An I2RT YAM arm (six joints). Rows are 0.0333 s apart.
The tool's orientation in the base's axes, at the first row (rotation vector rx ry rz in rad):
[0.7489 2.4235 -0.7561]
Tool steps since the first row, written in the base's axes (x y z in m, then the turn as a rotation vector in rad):
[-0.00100 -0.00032 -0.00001 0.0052 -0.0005 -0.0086]
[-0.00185 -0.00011 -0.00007 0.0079 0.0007 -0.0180]
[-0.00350 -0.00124 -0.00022 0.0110 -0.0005 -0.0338]
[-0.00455 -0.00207 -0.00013 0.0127 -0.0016 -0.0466]
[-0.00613 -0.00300 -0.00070 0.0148 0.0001 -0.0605]
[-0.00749 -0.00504 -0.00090 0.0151 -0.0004 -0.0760]
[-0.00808 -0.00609 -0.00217 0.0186 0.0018 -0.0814]
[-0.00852 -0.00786 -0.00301 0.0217 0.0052 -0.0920]
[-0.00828 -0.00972 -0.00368 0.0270 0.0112 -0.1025]
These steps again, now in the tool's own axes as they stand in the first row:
[0.00062 -0.00084 -0.00008 0.0011 0.0060 0.0080]
[0.00135 -0.00120 -0.00040 0.0050 0.0118 0.0149]
[0.00225 -0.00296 -0.00005 0.0116 0.0186 0.0280]
[0.00267 -0.00423 0.00010 0.0175 0.0234 0.0385]
[0.00383 -0.00566 0.00065 0.0247 0.0309 0.0481]
[0.00422 -0.00785 0.00169 0.0334 0.0363 0.0597]
[0.00503 -0.00849 0.00310 0.0348 0.0419 0.0633]
[0.00522 -0.00970 0.00470 0.0400 0.0500 0.0697]
[0.00478 -0.01061 0.00642 0.0444 0.0612 0.0751]

